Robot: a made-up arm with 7 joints.
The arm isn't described. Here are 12 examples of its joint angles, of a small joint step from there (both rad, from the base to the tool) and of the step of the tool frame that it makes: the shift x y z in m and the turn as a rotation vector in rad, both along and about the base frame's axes.
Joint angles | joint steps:
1: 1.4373 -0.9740 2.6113 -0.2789 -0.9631 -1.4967 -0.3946 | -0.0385 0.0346 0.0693 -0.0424 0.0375 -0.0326 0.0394
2: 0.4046 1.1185 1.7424 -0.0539 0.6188 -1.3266 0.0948 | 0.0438 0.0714 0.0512 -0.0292 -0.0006 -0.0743 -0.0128
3: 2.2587 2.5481 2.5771 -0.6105 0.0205 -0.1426 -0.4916 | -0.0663 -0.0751 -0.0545 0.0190 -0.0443 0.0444 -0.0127
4: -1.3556 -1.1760 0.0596 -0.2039 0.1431 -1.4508 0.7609 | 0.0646 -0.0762 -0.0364 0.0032 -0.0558 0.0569 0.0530
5: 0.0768 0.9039 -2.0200 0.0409 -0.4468 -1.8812 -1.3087 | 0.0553 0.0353 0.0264 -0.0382 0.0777 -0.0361 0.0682
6: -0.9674 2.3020 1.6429 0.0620 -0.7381 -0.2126 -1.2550 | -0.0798 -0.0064 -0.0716 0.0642 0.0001 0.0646 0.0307
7: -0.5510 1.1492 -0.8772 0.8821 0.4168 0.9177 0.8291 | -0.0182 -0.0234 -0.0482 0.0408 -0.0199 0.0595 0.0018
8: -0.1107 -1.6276 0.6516 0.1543 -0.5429 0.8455 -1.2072 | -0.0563 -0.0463 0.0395 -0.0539 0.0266 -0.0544 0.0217
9: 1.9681 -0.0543 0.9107 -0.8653 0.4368 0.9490 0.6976 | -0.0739 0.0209 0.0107 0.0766 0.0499 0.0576 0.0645
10: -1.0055 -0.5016 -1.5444 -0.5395 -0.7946 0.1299 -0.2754 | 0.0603 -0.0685 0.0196 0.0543 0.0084 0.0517 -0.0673
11: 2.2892 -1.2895 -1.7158 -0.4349 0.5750 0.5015 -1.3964 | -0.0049 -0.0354 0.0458 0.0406 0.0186 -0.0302 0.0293
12: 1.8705 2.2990 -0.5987 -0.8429 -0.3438 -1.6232 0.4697 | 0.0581 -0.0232 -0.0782 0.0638 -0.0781 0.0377 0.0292
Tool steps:
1: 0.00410 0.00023 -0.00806 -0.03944 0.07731 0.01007
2: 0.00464 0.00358 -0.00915 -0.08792 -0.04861 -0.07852
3: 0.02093 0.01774 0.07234 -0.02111 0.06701 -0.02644
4: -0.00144 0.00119 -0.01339 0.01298 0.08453 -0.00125
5: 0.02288 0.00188 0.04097 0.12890 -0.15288 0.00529
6: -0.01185 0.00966 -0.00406 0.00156 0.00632 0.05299
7: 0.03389 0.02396 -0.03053 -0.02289 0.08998 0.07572
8: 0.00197 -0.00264 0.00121 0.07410 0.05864 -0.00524
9: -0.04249 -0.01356 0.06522 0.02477 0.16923 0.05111
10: 0.01538 -0.00562 -0.04085 0.15887 -0.03449 -0.00454
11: 0.00116 -0.02812 0.00505 -0.05217 0.01102 -0.03587
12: 0.00160 0.00267 0.00150 -0.10447 0.03125 0.00064
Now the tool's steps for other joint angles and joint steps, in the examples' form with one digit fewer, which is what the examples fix.
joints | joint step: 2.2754 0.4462 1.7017 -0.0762 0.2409 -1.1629 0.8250 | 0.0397 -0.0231 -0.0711 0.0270 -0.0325 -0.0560 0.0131
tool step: 0.0008 -0.0186 -0.0392 -0.0546 -0.0451 -0.0166
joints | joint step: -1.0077 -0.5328 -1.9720 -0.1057 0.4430 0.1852 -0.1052 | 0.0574 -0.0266 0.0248 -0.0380 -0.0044 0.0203 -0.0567
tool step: 0.0041 -0.0040 -0.0054 -0.0101 -0.0638 -0.0064
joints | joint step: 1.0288 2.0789 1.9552 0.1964 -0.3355 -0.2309 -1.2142 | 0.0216 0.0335 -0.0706 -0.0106 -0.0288 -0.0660 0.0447
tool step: -0.0205 0.0308 -0.0279 -0.0639 0.0223 -0.0265
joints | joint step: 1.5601 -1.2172 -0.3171 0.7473 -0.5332 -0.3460 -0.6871 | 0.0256 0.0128 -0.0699 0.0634 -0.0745 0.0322 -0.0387
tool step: -0.0069 0.0232 0.0027 -0.0857 -0.0479 0.0288
